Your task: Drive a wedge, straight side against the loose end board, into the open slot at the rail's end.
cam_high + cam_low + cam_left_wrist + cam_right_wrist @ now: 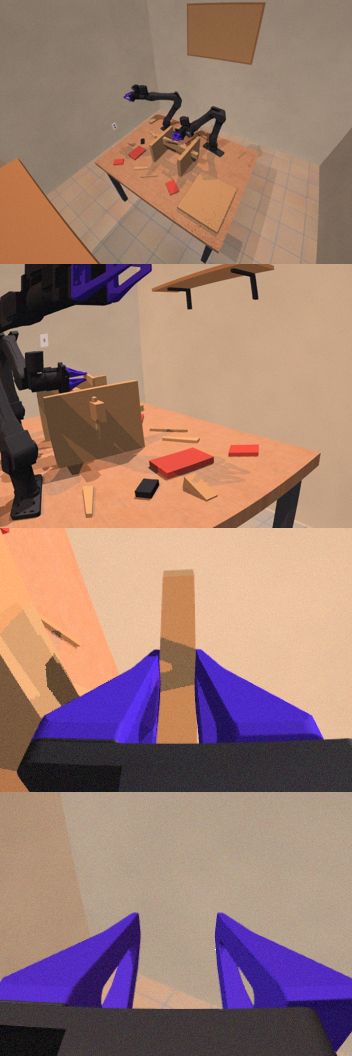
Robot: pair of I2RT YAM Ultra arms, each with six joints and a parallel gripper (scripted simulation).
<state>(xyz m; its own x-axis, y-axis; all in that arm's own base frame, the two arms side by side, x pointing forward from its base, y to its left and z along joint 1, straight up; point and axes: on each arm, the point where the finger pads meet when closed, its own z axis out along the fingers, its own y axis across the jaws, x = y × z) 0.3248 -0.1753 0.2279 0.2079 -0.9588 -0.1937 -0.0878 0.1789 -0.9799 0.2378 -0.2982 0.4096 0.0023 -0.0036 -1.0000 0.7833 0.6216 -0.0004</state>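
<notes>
The rail is 20 mm behind my left hand and 80 mm below it. The rest, counted from my left hand: black block (20 mm behind, 400 mm to the right, 220 mm below); flat panel (180 mm ahead, 400 mm to the left, 210 mm below).
My right hand is 80 mm short of the rail, 610 mm to the right of it and 260 mm above it. Round my right hand: black block: 90 mm ahead, 210 mm to the left, 400 mm below; then flat panel: 290 mm ahead, 1010 mm to the left, 400 mm below.
</notes>
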